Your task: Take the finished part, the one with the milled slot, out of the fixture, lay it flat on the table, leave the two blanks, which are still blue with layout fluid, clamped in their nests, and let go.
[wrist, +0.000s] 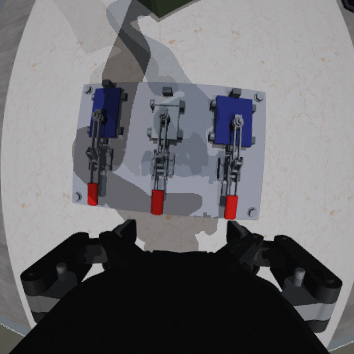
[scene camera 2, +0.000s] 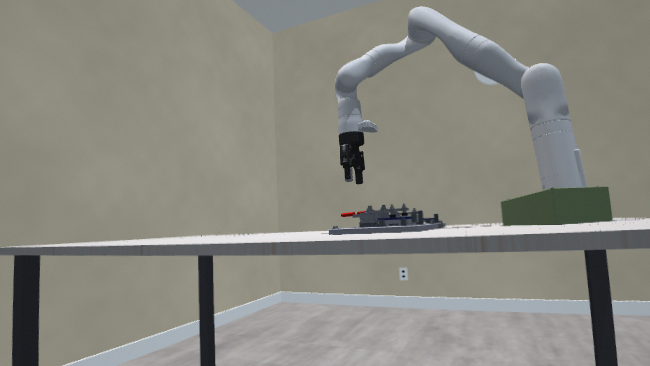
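Seen in the pictures: gripper, fingertip midpoint: (wrist: 180, 230) (scene camera 2: 354, 182); arm's base, origin of the base link: (scene camera 2: 564, 192).
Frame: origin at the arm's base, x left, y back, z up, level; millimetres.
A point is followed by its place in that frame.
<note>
The finished part (wrist: 172, 123) {x 35, y -405, z -35 mm}, bare grey, sits in the middle nest of the fixture (wrist: 251, 180) {x 177, y -484, z -61 mm} (scene camera 2: 350, 231) {x 197, y -491, z -69 mm}; its slot is hard to make out under the clamp arm. A narrower blue blank (wrist: 111, 106) {x -74, y -375, z -45 mm} sits in the left nest and a wider blue blank (wrist: 225, 114) {x 118, y -381, z -40 mm} in the right nest. A toggle clamp reaches over each of the three, with red handles (wrist: 92, 194) {x -84, y -526, z -25 mm} (wrist: 157, 202) {x 24, y -525, z -14 mm} (wrist: 231, 207) {x 133, y -525, z -19 mm} pointing towards my gripper. My gripper (scene camera 2: 354, 181) {x 60, y -532, z 70 mm} (wrist: 180, 230) {x 60, y -532, z 70 mm} is open and empty, pointing down high above the fixture, past the handle side in the wrist view.
The fixture lies on the pale table (scene camera 2: 150, 245) {x 530, y -818, z -77 mm} (wrist: 300, 125) {x 283, y -368, z -76 mm}. The green base block (scene camera 2: 555, 206) {x 104, y -31, z -35 mm} (wrist: 165, 6) {x -4, y -134, z -56 mm} under the arm stands beyond the nests' far side in the wrist view. Small locating blocks surround each nest, and bolts stand at the plate's corners.
</note>
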